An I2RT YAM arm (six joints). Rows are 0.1 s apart.
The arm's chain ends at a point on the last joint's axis. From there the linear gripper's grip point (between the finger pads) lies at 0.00 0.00 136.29 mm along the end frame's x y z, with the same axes.
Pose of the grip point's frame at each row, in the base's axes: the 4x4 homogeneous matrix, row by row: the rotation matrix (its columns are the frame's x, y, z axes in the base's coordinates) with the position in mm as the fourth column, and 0 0 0 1 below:
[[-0.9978, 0.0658, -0.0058, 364.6], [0.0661, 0.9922, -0.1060, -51.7], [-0.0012, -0.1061, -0.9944, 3.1], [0, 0, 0, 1]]
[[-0.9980, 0.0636, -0.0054, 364.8], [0.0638, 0.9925, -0.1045, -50.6], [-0.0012, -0.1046, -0.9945, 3.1], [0, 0, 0, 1]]
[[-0.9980, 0.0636, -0.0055, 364.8], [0.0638, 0.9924, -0.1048, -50.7], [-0.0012, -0.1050, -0.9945, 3.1], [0, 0, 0, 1]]
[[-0.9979, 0.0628, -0.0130, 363.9], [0.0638, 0.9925, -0.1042, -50.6], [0.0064, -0.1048, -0.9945, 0.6], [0, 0, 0, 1]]
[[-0.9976, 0.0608, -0.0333, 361.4], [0.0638, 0.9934, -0.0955, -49.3], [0.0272, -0.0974, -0.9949, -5.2], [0, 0, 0, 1]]
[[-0.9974, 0.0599, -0.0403, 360.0], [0.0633, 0.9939, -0.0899, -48.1], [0.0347, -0.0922, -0.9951, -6.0], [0, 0, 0, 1]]
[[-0.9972, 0.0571, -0.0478, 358.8], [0.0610, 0.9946, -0.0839, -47.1], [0.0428, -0.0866, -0.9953, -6.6], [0, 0, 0, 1]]
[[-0.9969, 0.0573, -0.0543, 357.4], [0.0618, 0.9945, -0.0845, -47.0], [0.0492, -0.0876, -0.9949, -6.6], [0, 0, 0, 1]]
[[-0.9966, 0.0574, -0.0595, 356.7], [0.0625, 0.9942, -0.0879, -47.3], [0.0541, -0.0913, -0.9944, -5.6], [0, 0, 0, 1]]
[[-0.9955, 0.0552, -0.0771, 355.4], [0.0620, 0.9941, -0.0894, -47.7], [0.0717, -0.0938, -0.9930, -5.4], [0, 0, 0, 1]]
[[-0.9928, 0.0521, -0.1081, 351.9], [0.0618, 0.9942, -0.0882, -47.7], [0.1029, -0.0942, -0.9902, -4.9], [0, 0, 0, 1]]
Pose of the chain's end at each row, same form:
[[-0.9978, 0.0658, -0.0058, 365.4], [0.0661, 0.9922, -0.1060, -37.3], [-0.0012, -0.1061, -0.9944, 138.6], [0, 0, 0, 1]]
[[-0.9980, 0.0636, -0.0054, 365.5], [0.0638, 0.9925, -0.1045, -36.4], [-0.0012, -0.1046, -0.9945, 138.6], [0, 0, 0, 1]]
[[-0.9980, 0.0636, -0.0055, 365.5], [0.0638, 0.9924, -0.1048, -36.4], [-0.0012, -0.1050, -0.9945, 138.6], [0, 0, 0, 1]]
[[-0.9979, 0.0628, -0.0130, 365.7], [0.0638, 0.9925, -0.1042, -36.4], [0.0064, -0.1048, -0.9945, 136.1], [0, 0, 0, 1]]
[[-0.9976, 0.0608, -0.0333, 365.9], [0.0638, 0.9934, -0.0955, -36.3], [0.0272, -0.0974, -0.9949, 130.4], [0, 0, 0, 1]]
[[-0.9974, 0.0599, -0.0403, 365.5], [0.0633, 0.9939, -0.0899, -35.8], [0.0347, -0.0922, -0.9951, 129.6], [0, 0, 0, 1]]
[[-0.9972, 0.0571, -0.0478, 365.3], [0.0610, 0.9946, -0.0839, -35.7], [0.0428, -0.0866, -0.9953, 129.0], [0, 0, 0, 1]]
[[-0.9969, 0.0573, -0.0543, 364.8], [0.0618, 0.9945, -0.0845, -35.5], [0.0492, -0.0876, -0.9949, 129.0], [0, 0, 0, 1]]
[[-0.9966, 0.0574, -0.0595, 364.8], [0.0625, 0.9942, -0.0879, -35.3], [0.0541, -0.0913, -0.9944, 129.9], [0, 0, 0, 1]]
[[-0.9955, 0.0552, -0.0771, 365.9], [0.0620, 0.9941, -0.0894, -35.5], [0.0717, -0.0938, -0.9930, 129.9], [0, 0, 0, 1]]
[[-0.9928, 0.0521, -0.1081, 366.6], [0.0618, 0.9942, -0.0882, -35.7], [0.1029, -0.0942, -0.9902, 130.1], [0, 0, 0, 1]]

